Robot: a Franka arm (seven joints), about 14 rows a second.
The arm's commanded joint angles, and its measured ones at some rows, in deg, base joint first. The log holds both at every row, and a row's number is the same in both.
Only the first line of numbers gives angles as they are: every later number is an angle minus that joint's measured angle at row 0.
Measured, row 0:
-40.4 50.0 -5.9 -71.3 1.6 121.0 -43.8
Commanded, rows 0 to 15:
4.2 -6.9 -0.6 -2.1 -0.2 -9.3 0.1
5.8 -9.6 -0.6 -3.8 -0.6 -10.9 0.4
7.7 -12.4 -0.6 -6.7 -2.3 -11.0 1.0
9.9 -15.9 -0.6 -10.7 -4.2 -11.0 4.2
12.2 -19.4 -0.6 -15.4 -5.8 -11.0 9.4
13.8 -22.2 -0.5 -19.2 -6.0 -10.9 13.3
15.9 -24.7 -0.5 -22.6 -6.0 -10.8 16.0
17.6 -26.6 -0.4 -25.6 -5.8 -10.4 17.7
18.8 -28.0 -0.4 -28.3 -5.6 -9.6 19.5
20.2 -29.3 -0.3 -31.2 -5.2 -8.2 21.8
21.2 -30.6 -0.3 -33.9 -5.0 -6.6 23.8
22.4 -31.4 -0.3 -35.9 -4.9 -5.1 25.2
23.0 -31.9 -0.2 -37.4 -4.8 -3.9 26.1
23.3 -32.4 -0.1 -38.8 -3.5 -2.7 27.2
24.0 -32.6 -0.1 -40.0 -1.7 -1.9 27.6
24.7 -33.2 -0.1 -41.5 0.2 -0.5 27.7
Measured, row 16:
23.4 -29.9 0.3 -36.8 -2.5 -3.2 26.6
